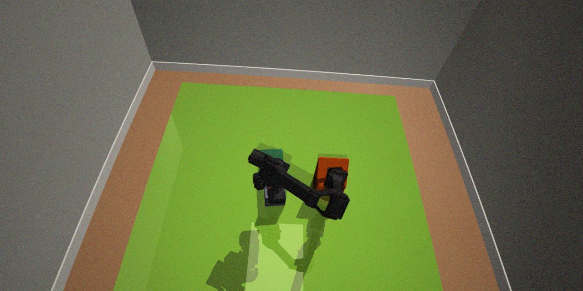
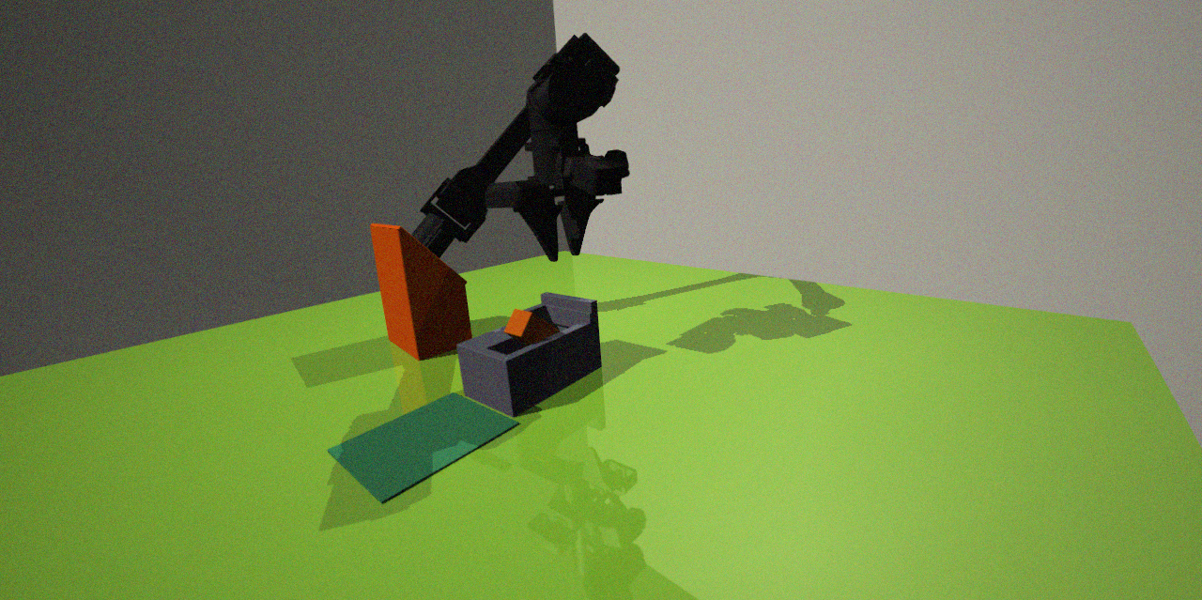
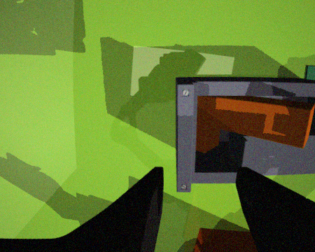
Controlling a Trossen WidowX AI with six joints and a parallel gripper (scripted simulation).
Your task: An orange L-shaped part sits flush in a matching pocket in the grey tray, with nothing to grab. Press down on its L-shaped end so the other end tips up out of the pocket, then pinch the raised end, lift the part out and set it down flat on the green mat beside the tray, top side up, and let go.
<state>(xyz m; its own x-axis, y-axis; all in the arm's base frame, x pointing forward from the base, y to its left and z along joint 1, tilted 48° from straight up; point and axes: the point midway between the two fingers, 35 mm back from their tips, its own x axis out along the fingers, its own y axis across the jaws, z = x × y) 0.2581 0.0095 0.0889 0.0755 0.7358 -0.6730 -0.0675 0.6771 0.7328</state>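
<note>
My gripper tip is now 10 cm above the orange L-shaped part and 4 cm to the left of it. Also, from my gripper tip: mat (22 cm to the right, 16 cm below, 1 cm ahead).
</note>
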